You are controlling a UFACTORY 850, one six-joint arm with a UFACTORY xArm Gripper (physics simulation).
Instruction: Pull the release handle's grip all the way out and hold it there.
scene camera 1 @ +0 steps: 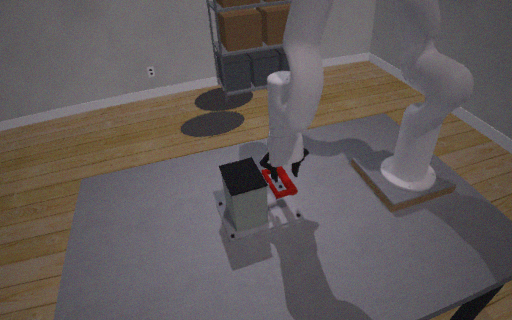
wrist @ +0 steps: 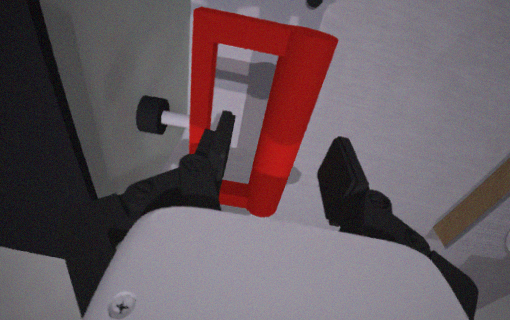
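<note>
The red release handle (scene camera 1: 289, 181) (wrist: 301, 85) is a rectangular frame with a thick round grip bar on the side away from the pale green housing (scene camera 1: 248, 209) (wrist: 112, 95). A thin light rod with a black collar (wrist: 152, 115) shows between handle and housing. My gripper (scene camera 1: 285, 177) (wrist: 279, 144) is open and points down at the handle. In the wrist view, one fingertip appears over or in the frame's opening and the other is beyond the grip bar, so the bar shows between the two, apart from both. Fingertip depth relative to the bar is hard to tell.
The housing has a black top (scene camera 1: 243, 175) (wrist: 30, 125), close beside one finger. It stands on a light base plate (scene camera 1: 286, 216) with black screws on the grey table (scene camera 1: 150, 240). The arm's wood-edged base board (scene camera 1: 395, 200) (wrist: 472, 202) is to the right. A shelf rack stands behind.
</note>
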